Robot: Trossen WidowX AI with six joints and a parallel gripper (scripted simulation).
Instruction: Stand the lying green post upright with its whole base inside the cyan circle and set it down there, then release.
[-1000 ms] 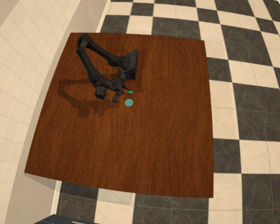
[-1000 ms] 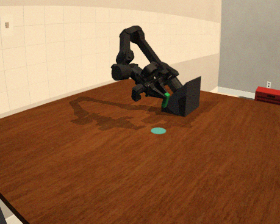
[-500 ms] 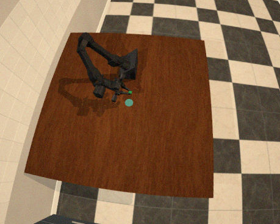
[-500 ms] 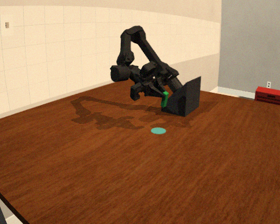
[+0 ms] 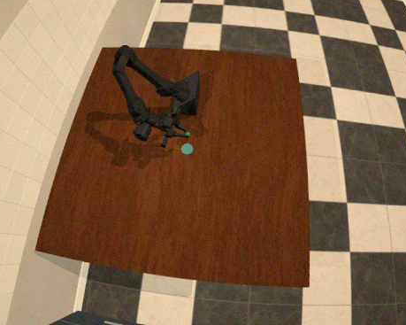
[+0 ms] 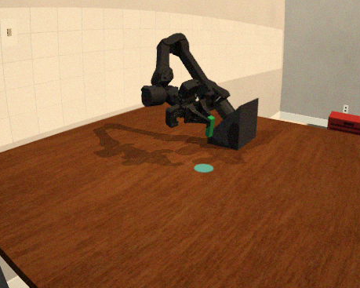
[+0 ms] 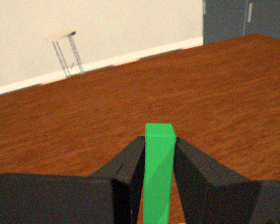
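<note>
Right now my hand is 10 mm short of the cyan circle, 20 mm to the right of it and 160 mm above it. The rest, counted from my hand: green post (20 mm to the left, 30 mm below).
</note>
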